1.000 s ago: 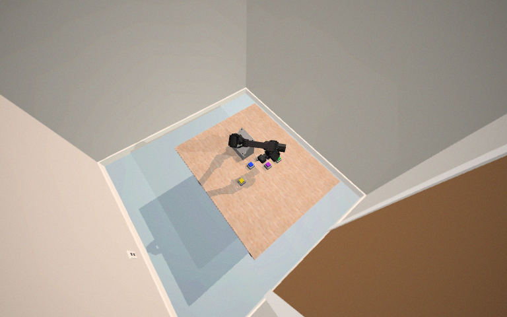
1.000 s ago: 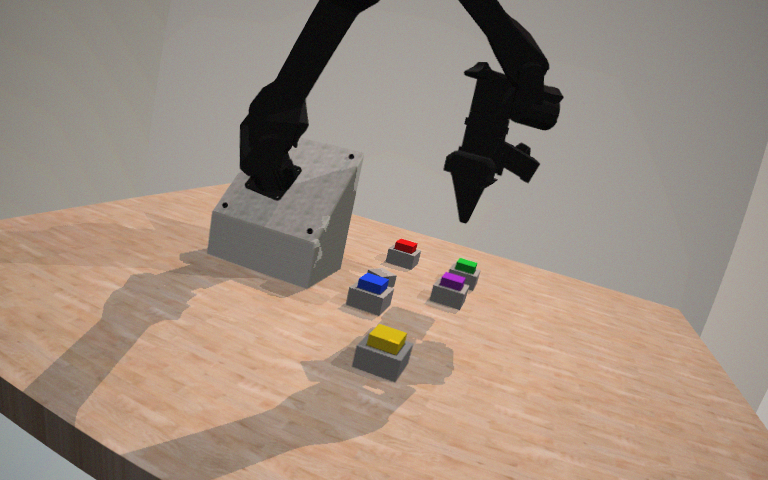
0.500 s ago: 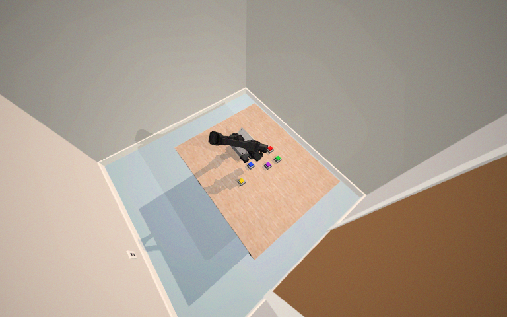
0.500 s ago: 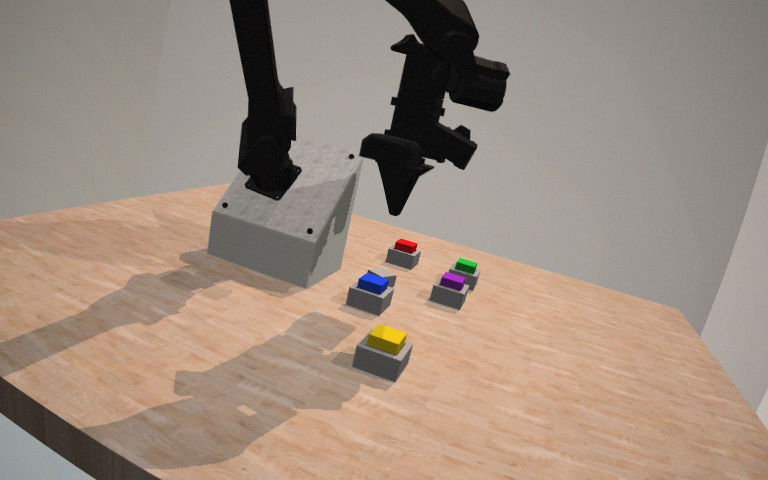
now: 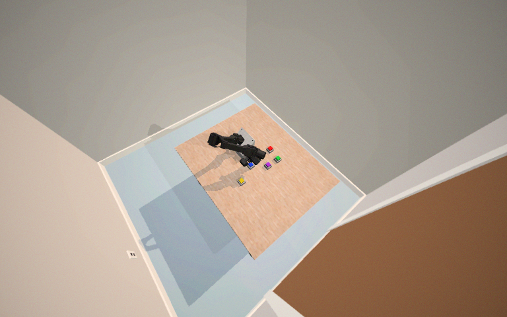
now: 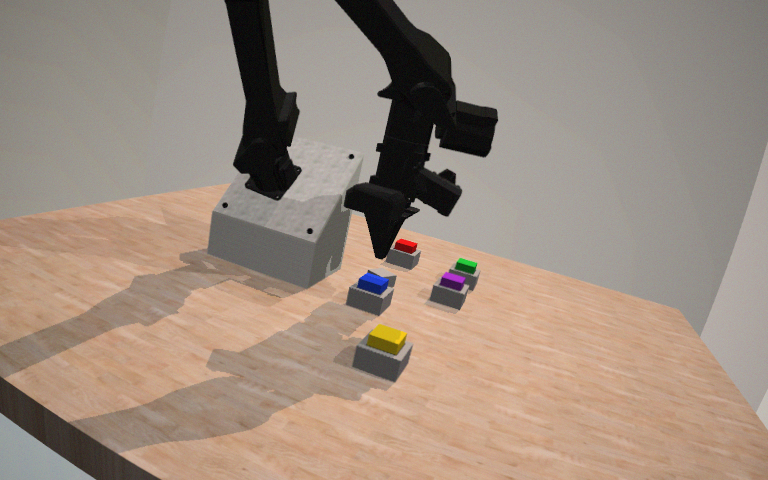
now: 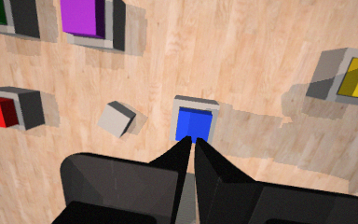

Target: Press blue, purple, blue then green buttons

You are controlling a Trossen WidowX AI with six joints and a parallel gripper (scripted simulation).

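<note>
My gripper tip is now 40 mm above the blue button. From my gripper tip the other things lie so: purple button: 80 mm ahead, 120 mm to the left, 40 mm below; yellow button: 80 mm ahead, 140 mm to the right, 40 mm below; small grey block: 20 mm behind, 90 mm to the left, 60 mm below.
</note>
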